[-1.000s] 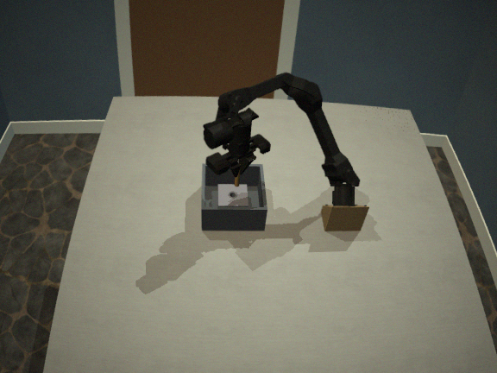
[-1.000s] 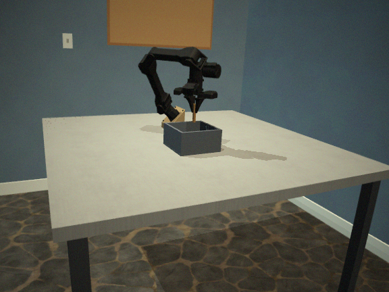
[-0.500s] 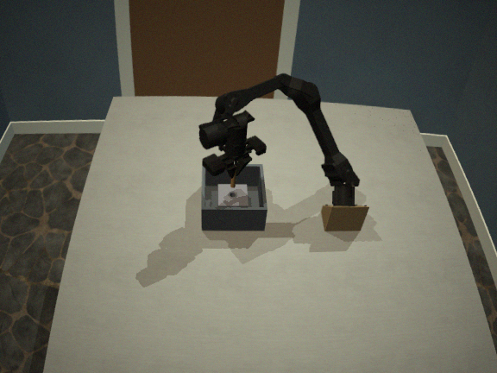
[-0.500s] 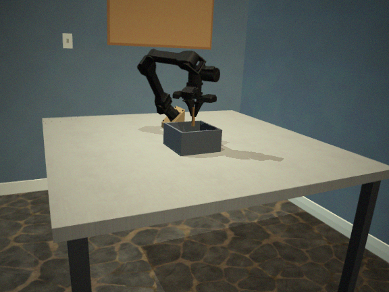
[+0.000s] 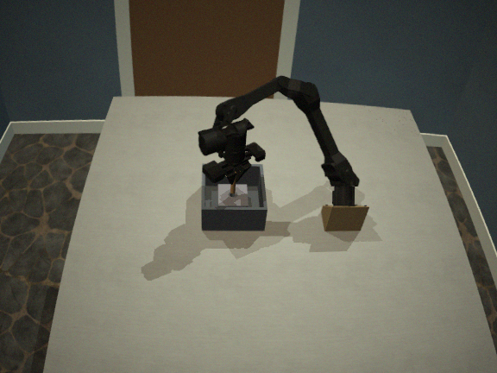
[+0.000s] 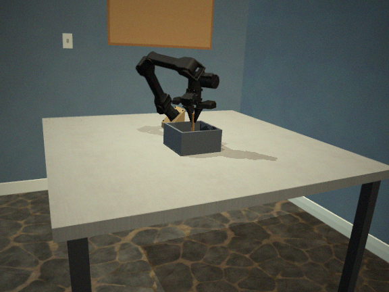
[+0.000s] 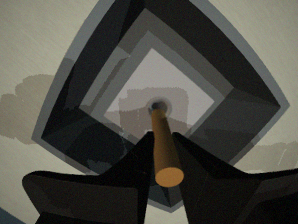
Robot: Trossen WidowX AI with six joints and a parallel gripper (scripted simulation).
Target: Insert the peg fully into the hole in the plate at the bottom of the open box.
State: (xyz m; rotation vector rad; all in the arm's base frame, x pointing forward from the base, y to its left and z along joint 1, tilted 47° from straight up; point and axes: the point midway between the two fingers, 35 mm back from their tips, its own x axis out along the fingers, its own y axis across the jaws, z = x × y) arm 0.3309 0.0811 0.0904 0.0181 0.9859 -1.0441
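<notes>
My hand is 10 cm above the plate. From my hand the other things lie so: peg 4 cm below; then box 12 cm below.
</notes>
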